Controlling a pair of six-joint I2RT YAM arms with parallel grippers.
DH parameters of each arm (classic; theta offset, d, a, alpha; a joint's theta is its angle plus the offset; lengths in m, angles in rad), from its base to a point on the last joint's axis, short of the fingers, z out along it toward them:
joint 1: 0 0.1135 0.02 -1.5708
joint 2: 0 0 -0.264 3.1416
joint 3: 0.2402 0 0.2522 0
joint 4: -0.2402 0 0.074 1.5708
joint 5: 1.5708 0 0 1.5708
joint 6: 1.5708 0.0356 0 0
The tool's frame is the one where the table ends.
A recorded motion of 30 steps. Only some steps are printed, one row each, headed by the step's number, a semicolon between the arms.
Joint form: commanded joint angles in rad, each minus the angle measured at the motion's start. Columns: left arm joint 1, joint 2, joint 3, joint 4, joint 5, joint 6; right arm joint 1, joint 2, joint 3, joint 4, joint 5, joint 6.
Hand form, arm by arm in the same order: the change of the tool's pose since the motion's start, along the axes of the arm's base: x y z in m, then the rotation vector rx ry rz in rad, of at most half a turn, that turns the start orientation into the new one. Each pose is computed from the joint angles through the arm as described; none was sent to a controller.
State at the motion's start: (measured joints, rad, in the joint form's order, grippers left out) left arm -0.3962 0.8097 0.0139 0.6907 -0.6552 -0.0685; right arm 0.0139 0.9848 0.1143 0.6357 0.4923 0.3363
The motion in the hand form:
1: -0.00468 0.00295 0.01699 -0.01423 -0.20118 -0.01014; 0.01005 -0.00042 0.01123 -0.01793 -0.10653 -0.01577
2: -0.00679 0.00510 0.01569 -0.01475 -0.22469 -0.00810; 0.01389 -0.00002 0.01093 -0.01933 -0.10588 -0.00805
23: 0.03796 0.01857 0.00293 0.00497 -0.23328 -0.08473; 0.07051 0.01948 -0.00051 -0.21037 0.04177 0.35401
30: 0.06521 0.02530 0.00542 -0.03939 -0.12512 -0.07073; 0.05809 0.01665 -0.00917 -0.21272 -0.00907 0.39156
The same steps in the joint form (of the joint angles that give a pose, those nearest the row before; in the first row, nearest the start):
1: 0.0102 -0.0077 -0.0361 0.2674 0.0212 0.0790; 0.0002 0.0742 0.0192 0.1702 0.0191 -0.0186
2: 0.0202 -0.0011 -0.0548 0.3197 0.0301 0.0873; 0.0009 0.1057 0.0284 0.1932 0.0125 -0.0216
23: 0.2220 0.5693 0.0194 0.8098 0.3069 0.0715; 0.0382 0.4526 0.1946 0.3110 -0.2679 -0.2870
30: 0.2818 0.5584 0.1361 0.5587 0.3519 0.0072; 0.0202 0.4752 0.1210 0.4541 -0.3285 -0.2918

